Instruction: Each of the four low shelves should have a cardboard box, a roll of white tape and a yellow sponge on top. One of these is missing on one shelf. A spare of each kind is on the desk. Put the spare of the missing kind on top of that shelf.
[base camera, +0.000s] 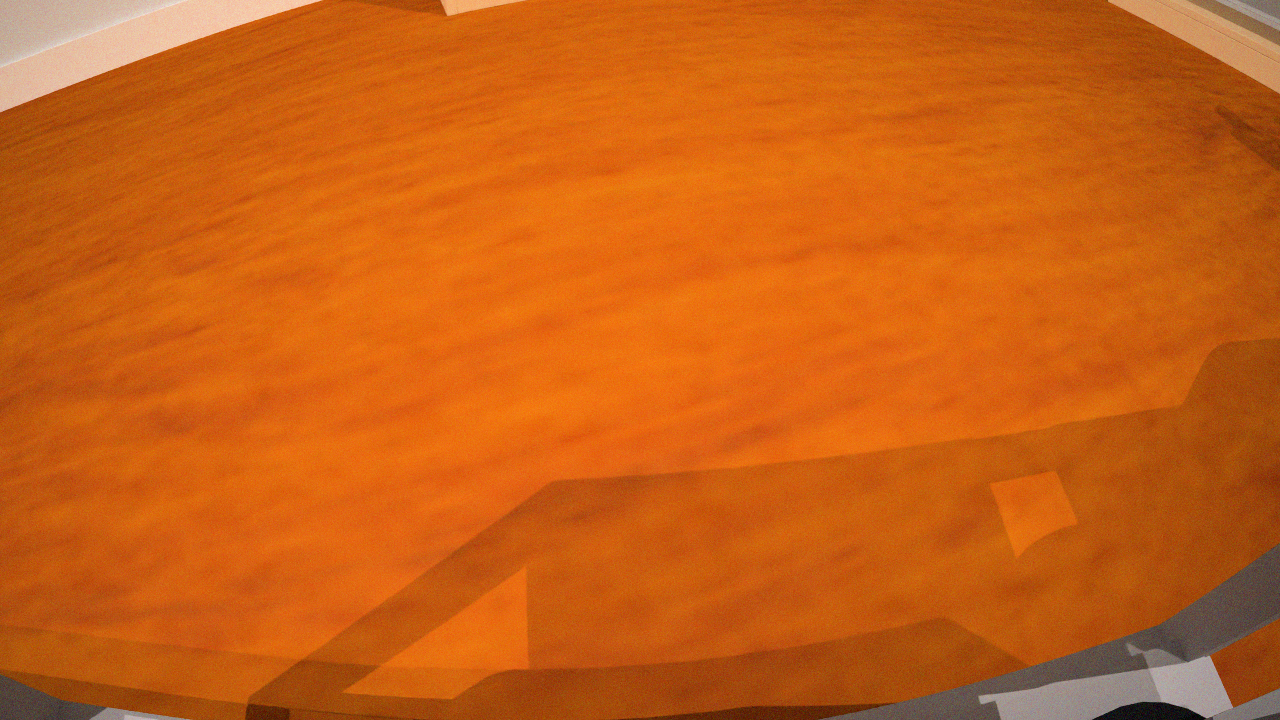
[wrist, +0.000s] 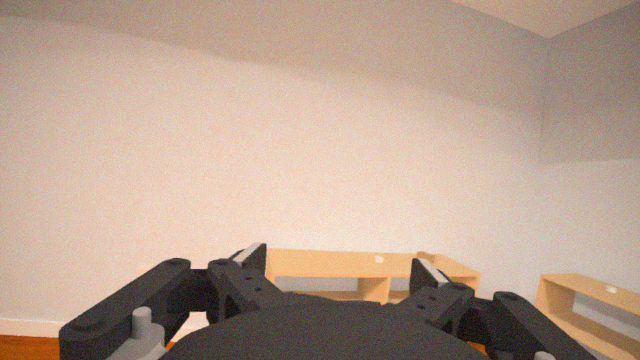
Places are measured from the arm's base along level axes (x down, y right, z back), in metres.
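Where they show: gripper, fingertip midpoint: (wrist: 337, 267).
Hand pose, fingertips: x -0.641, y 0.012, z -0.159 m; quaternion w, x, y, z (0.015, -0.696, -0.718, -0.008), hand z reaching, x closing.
Note:
Each offset is from my fingertips to the top centre of the thing. "spot": to the spot under its first point. Level surfaces: height alone.
My gripper (wrist: 337, 267) is open and empty in the wrist view, its fingers wide apart. Beyond it, a low wooden shelf {dx +0.428 m} (wrist: 320, 262) stands against the wall. A white tape roll {dx +0.404, dy +0.328, dz -1.406 m} (wrist: 379, 259) is on its top, with a cardboard box {dx +0.378, dy +0.637, dz -1.504 m} (wrist: 426, 255) farther right, partly hidden by the right finger. A yellow sponge does not show on the visible part of this top; the left finger covers the shelf's left end. A second low shelf (wrist: 552, 295) is at the right edge, cut off by the frame, with a white tape roll (wrist: 611, 289) on top. The desk's spares do not show.
In the base view, the orange floor {dx +1.038 m} (base camera: 626, 268) carries the robot's shadow. A pale baseboard (base camera: 134, 53) runs along the upper left. A pale wooden corner {spot: dx +1.028, dy -0.182, dz -1.059 m} (base camera: 478, 4) shows at the top, and a pale wooden edge (base camera: 1208, 44) at the upper right.

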